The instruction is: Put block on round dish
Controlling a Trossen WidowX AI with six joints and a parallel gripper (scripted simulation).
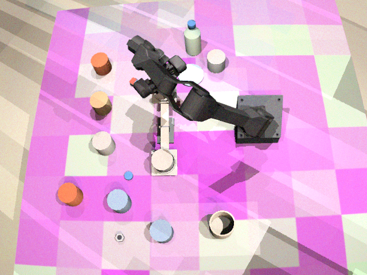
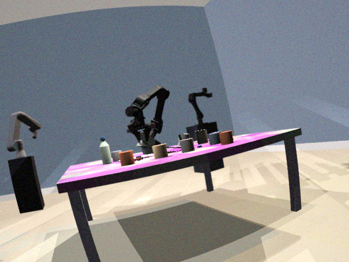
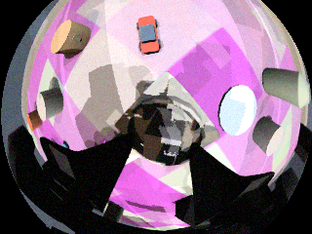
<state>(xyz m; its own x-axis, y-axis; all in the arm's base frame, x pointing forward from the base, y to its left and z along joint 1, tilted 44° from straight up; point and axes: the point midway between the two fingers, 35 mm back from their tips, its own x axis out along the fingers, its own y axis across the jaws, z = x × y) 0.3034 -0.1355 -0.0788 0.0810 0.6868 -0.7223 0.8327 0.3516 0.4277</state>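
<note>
My gripper tip is 10 cm past the white round dish, 10 cm to the left of it and 9 cm above it. From my gripper tip the other things lie so: bottle 12 cm behind, 22 cm to the right, 2 cm above; small red thing 11 cm ahead, 8 cm to the right, 8 cm below; balance 1 cm ahead, 12 cm to the left, 5 cm below.
</note>
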